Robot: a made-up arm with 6 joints. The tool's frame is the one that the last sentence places. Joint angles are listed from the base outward.
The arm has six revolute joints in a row. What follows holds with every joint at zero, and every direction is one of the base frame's.
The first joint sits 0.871 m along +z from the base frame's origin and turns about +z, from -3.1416 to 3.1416 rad.
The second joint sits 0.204 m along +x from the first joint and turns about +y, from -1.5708 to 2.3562 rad.
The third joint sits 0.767 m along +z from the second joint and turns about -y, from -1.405 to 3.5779 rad.
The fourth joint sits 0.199 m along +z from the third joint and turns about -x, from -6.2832 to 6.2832 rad.
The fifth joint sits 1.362 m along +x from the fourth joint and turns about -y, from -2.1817 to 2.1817 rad.
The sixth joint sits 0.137 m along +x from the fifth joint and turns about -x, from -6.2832 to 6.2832 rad.
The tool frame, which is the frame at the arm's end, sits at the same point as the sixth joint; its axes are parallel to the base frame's.
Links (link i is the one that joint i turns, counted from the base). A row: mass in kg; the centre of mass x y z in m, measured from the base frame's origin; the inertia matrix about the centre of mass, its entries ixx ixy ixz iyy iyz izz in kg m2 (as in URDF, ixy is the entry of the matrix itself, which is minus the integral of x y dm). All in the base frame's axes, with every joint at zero. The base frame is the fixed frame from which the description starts. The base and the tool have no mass.
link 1: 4.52; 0.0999 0.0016 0.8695; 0.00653 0 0 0.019 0 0.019
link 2: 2.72; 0.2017 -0.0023 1.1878; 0.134 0 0 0.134 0 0.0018
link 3: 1.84; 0.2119 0.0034 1.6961; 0.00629 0 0 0.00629 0 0.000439
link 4: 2.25; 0.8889 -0.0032 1.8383; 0.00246 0 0 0.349 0 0.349
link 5: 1.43; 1.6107 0.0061 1.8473; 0.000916 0 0 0.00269 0 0.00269
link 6: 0.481; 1.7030 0.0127 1.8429; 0.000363 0 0 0.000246 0 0.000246
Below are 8 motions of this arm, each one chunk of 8 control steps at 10 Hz.
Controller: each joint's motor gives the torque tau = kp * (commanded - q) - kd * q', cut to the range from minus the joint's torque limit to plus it. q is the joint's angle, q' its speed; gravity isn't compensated. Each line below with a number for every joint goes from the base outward.
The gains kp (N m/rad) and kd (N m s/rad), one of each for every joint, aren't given. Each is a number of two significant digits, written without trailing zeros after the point. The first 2 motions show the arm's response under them.
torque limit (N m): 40 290 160 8.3 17 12
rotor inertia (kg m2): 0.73 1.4 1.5 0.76 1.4 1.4
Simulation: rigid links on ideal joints. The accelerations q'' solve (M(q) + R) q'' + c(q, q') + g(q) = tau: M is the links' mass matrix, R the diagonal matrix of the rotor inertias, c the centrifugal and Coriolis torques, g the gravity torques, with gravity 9.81 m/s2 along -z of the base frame. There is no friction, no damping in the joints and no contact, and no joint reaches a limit. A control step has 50 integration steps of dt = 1/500 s. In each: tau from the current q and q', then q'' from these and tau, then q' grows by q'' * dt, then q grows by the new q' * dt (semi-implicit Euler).
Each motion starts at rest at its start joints. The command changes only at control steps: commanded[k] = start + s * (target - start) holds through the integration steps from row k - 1 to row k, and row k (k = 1, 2, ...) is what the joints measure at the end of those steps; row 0 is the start. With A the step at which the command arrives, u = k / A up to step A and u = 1 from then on. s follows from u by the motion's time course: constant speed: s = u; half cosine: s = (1 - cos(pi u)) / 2; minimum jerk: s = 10 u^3 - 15 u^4 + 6 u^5; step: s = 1 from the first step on.
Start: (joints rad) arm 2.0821 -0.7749 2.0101 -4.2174 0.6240 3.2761
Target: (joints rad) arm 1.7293 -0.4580 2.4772 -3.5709 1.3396 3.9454
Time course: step
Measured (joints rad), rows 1 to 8:
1: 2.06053 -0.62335 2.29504 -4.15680 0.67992 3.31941
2: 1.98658 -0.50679 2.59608 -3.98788 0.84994 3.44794
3: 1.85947 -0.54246 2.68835 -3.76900 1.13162 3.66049
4: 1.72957 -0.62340 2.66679 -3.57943 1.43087 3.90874
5: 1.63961 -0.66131 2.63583 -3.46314 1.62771 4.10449
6: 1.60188 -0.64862 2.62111 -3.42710 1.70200 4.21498
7: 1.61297 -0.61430 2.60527 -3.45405 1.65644 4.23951
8: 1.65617 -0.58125 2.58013 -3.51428 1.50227 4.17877
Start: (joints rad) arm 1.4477 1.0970 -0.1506 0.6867 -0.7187 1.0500
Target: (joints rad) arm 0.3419 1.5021 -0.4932 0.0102 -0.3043 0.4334
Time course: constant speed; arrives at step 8
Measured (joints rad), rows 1 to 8:
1: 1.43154 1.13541 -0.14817 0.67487 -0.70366 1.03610
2: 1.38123 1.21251 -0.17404 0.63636 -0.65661 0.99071
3: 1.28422 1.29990 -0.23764 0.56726 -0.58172 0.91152
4: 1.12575 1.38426 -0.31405 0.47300 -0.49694 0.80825
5: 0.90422 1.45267 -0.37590 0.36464 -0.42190 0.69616
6: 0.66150 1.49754 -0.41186 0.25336 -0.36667 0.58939
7: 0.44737 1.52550 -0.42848 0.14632 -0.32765 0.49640
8: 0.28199 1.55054 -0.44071 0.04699 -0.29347 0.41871
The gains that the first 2 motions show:
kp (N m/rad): 280 590 390 24 71 56
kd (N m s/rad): 26 50 23 2.7 3.7 4.3
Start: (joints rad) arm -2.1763 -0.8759 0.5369 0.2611 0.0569 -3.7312
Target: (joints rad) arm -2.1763 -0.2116 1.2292 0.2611 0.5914 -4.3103
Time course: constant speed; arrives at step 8
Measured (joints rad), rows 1 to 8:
1: -2.17628 -0.85690 0.57712 0.26131 0.07015 -3.74424
2: -2.17621 -0.80504 0.68231 0.26172 0.11602 -3.78670
3: -2.17611 -0.73664 0.81352 0.26193 0.19865 -3.86067
4: -2.17605 -0.66839 0.93135 0.26159 0.30565 -3.95718
5: -2.17608 -0.59796 1.03079 0.26062 0.41628 -4.06216
6: -2.17615 -0.51838 1.11989 0.25923 0.51220 -4.16248
7: -2.17618 -0.42797 1.20263 0.25778 0.58485 -4.25009
8: -2.17615 -0.32899 1.27964 0.25674 0.63689 -4.32331

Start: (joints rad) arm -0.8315 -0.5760 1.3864 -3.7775 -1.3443 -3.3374
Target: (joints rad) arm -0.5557 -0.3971 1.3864 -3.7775 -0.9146 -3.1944
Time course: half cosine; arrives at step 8
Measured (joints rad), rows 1 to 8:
1: -0.82821 -0.58744 1.39043 -3.77802 -1.34343 -3.33656
2: -0.81479 -0.60631 1.41517 -3.77743 -1.33129 -3.33185
3: -0.78632 -0.62171 1.45597 -3.77276 -1.29131 -3.31931
4: -0.74227 -0.62941 1.49601 -3.76335 -1.21548 -3.29669
5: -0.68579 -0.62547 1.52323 -3.75163 -1.11056 -3.26510
6: -0.62343 -0.60761 1.53209 -3.74201 -0.99679 -3.22914
7: -0.56575 -0.57737 1.52152 -3.73887 -0.90067 -3.19566
8: -0.52719 -0.53992 1.49412 -3.74429 -0.84564 -3.17185

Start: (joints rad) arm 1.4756 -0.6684 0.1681 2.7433 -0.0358 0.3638
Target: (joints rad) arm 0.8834 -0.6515 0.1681 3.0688 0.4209 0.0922
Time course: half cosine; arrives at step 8
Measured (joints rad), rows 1 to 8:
1: 1.46506 -0.68269 0.14326 2.74493 -0.03000 0.36187
2: 1.42438 -0.69566 0.11309 2.75332 -0.00427 0.35215
3: 1.34578 -0.69230 0.10257 2.77567 0.05394 0.32745
4: 1.23852 -0.68064 0.10313 2.81710 0.14720 0.28383
5: 1.12050 -0.66983 0.10302 2.87766 0.26489 0.22352
6: 1.01082 -0.66254 0.09934 2.95139 0.38566 0.15514
7: 0.92616 -0.65802 0.09490 3.02733 0.48375 0.09156
8: 0.87940 -0.65578 0.09257 3.09194 0.53686 0.04631

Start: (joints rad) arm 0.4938 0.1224 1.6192 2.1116 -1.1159 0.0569
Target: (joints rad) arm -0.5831 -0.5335 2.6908 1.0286 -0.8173 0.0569
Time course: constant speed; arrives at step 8
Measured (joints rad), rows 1 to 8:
1: 0.42076 0.12887 1.66222 2.08687 -1.10855 0.05705
2: 0.29009 0.11632 1.75735 2.00845 -1.08465 0.05747
3: 0.15576 0.05674 1.88733 1.87462 -1.04287 0.05802
4: 0.04043 -0.05667 2.04765 1.70402 -0.98860 0.05839
5: -0.06159 -0.21656 2.23391 1.52376 -0.92934 0.05827
6: -0.16433 -0.40618 2.43619 1.35727 -0.87144 0.05746
7: -0.28344 -0.59925 2.64155 1.21655 -0.81832 0.05600
8: -0.43887 -0.76335 2.83460 1.10025 -0.77094 0.05424

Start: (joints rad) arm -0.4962 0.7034 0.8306 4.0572 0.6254 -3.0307
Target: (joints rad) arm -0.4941 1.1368 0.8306 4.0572 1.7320 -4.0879
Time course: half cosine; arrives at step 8
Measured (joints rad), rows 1 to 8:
1: -0.49617 0.72468 0.82659 4.05713 0.63605 -3.03786
2: -0.49586 0.78102 0.81196 4.05634 0.68661 -3.07458
3: -0.49505 0.86843 0.79223 4.05402 0.81017 -3.16834
4: -0.49399 0.97935 0.76984 4.04945 1.01750 -3.33113
5: -0.49329 1.10127 0.74316 4.04177 1.29070 -3.55954
6: -0.49346 1.21868 0.71156 4.03035 1.57859 -3.82523
7: -0.49433 1.31528 0.67849 4.01584 1.81560 -4.07679
8: -0.49520 1.37642 0.65037 4.00069 1.94425 -4.26085

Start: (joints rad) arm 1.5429 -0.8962 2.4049 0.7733 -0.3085 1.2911
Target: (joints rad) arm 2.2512 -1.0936 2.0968 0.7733 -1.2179 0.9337
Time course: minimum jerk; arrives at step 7
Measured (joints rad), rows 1 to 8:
1: 1.54495 -0.92198 2.40586 0.77318 -0.31327 1.28960
2: 1.56060 -0.98397 2.40971 0.77275 -0.34620 1.27835
3: 1.60563 -1.07162 2.39562 0.77215 -0.44857 1.24257
4: 1.68886 -1.16919 2.34991 0.77243 -0.64095 1.17137
5: 1.80974 -1.25087 2.28545 0.77514 -0.91788 1.06896
6: 1.96815 -1.29351 2.22851 0.78044 -1.21384 0.95764
7: 2.15091 -1.29196 2.19454 0.78866 -1.42813 0.86878
8: 2.31590 -1.26389 2.17745 0.80291 -1.51439 0.82499

